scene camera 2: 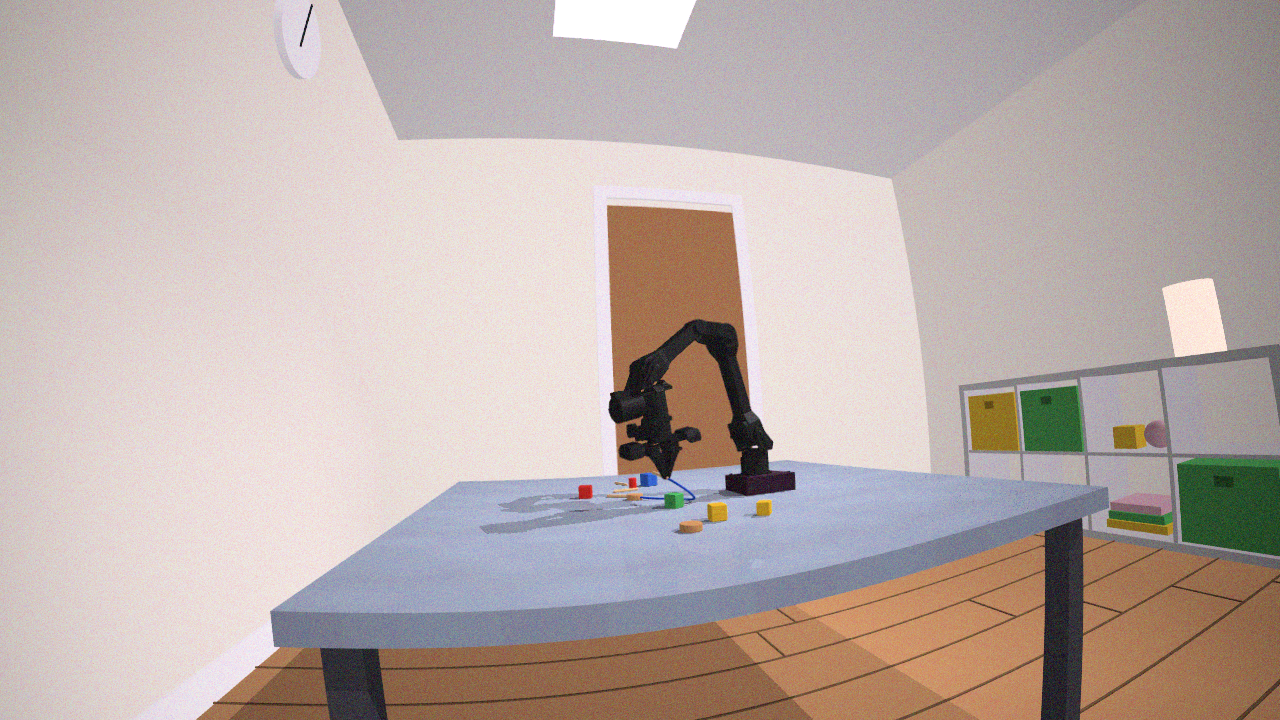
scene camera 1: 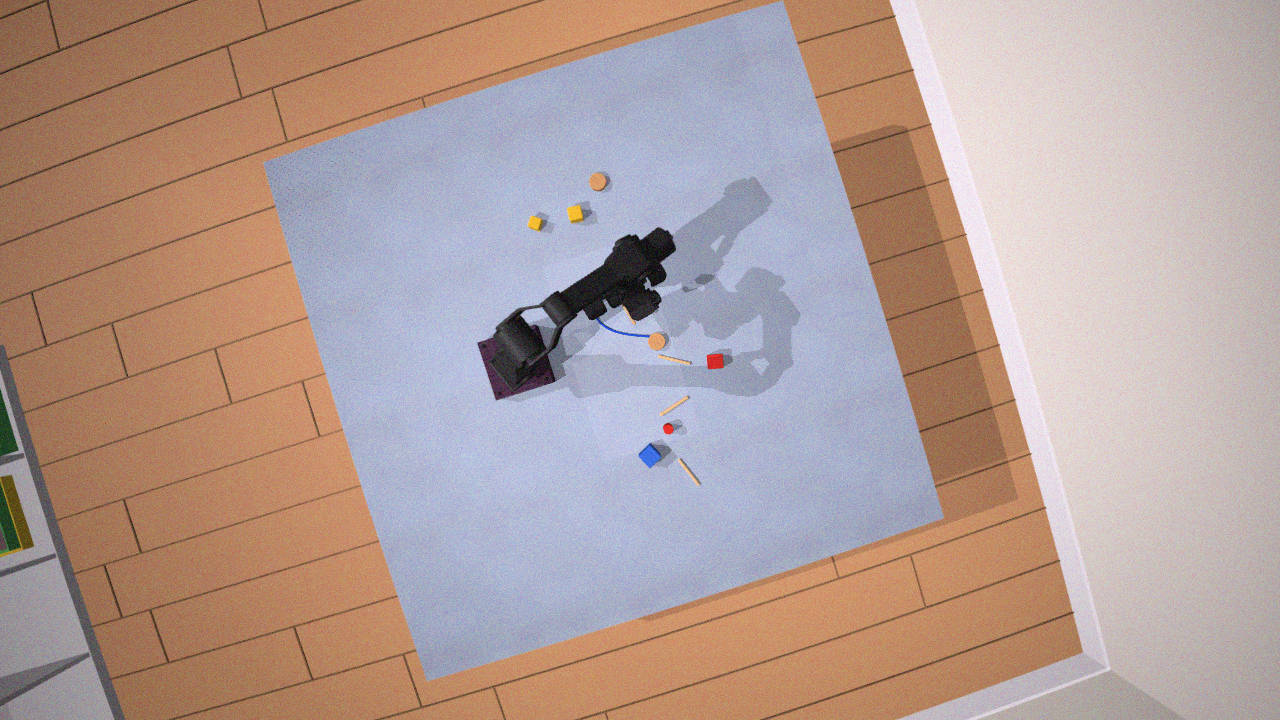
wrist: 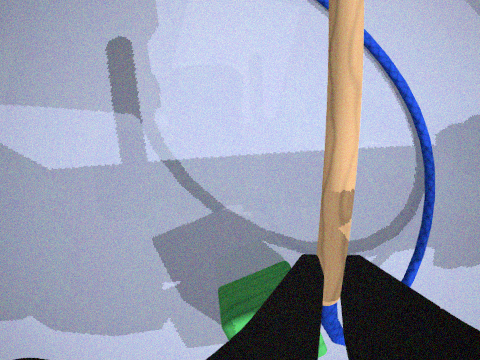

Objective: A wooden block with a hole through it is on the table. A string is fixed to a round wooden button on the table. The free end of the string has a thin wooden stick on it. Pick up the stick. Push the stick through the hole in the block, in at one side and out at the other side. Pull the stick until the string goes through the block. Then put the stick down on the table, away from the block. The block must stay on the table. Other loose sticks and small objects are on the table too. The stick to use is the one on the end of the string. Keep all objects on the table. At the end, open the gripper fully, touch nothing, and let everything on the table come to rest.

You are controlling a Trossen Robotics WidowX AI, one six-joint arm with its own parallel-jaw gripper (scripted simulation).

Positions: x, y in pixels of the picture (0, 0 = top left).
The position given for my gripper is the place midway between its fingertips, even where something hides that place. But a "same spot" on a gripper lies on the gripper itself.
Labels:
My gripper shows in scene camera 2, in scene camera 1 [618, 298] and in the wrist view. The same spot on my gripper: [wrist: 378, 309] is [scene camera 2: 666, 466].

